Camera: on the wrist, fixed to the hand. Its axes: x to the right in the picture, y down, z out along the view.
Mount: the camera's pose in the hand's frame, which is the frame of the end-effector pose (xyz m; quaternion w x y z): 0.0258 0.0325 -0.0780 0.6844 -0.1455 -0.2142 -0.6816
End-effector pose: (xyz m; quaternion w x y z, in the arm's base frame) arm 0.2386 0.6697 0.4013 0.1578 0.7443 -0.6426 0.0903
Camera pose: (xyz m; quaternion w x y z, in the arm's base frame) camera 0.2160 0.6691 0.4867 0.1402 0.9438 0.0206 -0.2987
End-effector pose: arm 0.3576 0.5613 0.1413 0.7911 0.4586 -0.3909 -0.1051
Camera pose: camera 0.4245 0.6161 0.1597 0.4528 0.4427 -0.1091 -0.7662
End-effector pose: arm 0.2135 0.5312 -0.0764 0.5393 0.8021 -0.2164 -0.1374
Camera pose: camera 0.2648 0.5707 -0.0163 0.3458 0.5886 0.3031 -0.6649
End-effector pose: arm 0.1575 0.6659 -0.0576 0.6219 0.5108 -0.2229 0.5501
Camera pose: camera 0.1133 0.7422 -0.0528 0.8272 0.5289 -0.0176 -0.1892
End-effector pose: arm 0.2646 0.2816 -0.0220 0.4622 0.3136 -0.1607 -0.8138
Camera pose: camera 0.3275 0.2449 -0.0720 0.2271 -0.0826 -0.1232 0.9625
